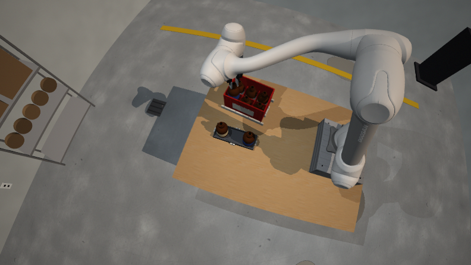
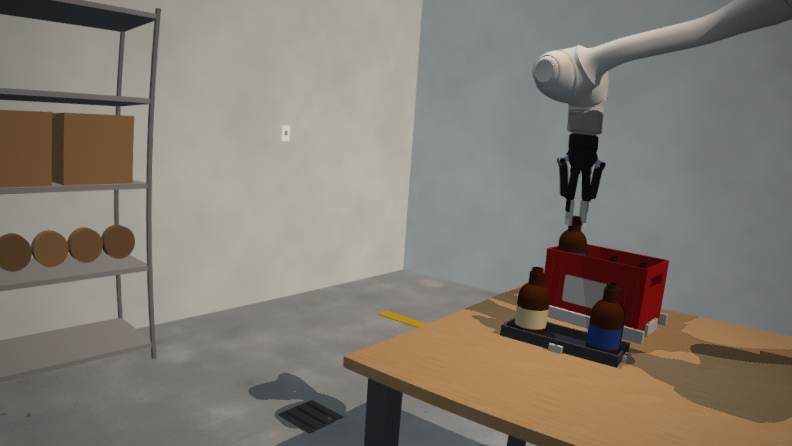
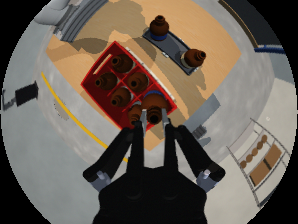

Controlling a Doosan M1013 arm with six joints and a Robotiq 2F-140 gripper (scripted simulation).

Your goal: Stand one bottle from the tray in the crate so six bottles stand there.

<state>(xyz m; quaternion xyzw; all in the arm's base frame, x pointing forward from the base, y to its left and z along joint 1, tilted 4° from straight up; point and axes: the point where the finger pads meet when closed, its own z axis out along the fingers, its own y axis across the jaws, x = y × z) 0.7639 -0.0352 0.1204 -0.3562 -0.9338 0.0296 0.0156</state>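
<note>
The glass bottle lies 9 cm below my hand. Round my hand: dark tray: 26 cm below, 22 cm to the left, 10 cm behind; then red crate: 19 cm below, 9 cm behind, 4 cm to the right.
</note>
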